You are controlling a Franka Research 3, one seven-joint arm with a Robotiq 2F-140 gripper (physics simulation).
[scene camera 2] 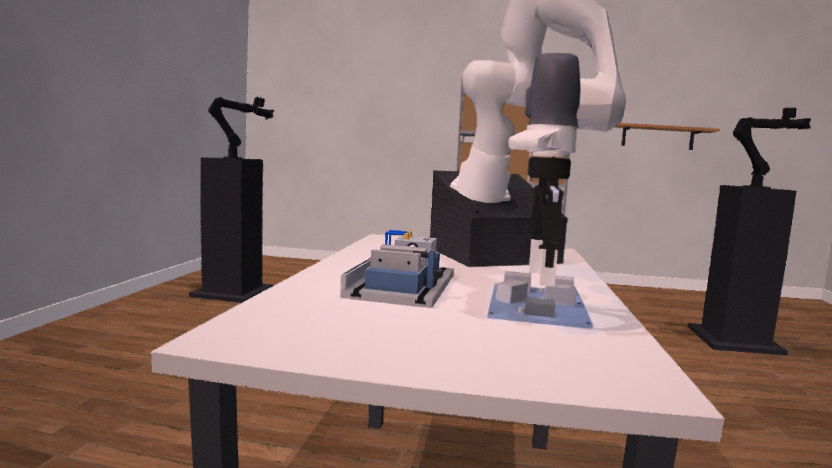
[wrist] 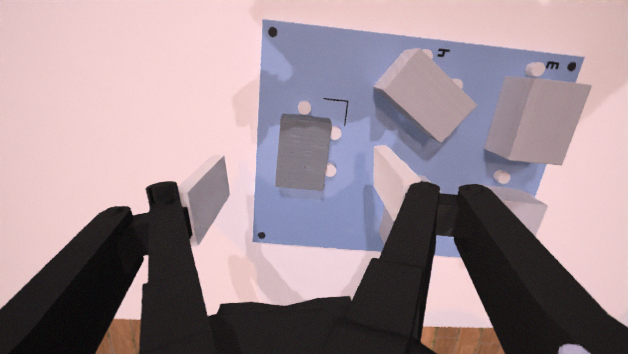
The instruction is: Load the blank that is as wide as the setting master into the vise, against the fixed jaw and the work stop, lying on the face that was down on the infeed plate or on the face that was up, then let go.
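My gripper [scene camera 2: 544,278] [wrist: 300,170] is open and empty above the blue infeed plate [scene camera 2: 500,315] [wrist: 320,225]. A darker grey block [scene camera 2: 539,306] [wrist: 302,152], perhaps the setting master, shows between the fingers in the wrist view, beside white pins. A light grey blank [scene camera 2: 512,291] [wrist: 425,95] lies turned askew. Another light blank [wrist: 550,120] lies near the plate's marked corner. A further light blank [wrist: 520,207] is partly hidden by the right finger linkage. The vise [scene camera 2: 395,279] stands left of the plate in the scene view; its work stop cannot be made out clearly.
The vise sits on a grey base [scene camera 2: 427,300] with raised edges on the white table [scene camera 2: 407,355]. A blue and yellow fixture [scene camera 2: 397,232] stands behind it. The robot's dark pedestal [scene camera 2: 500,238] stands at the table's far end.
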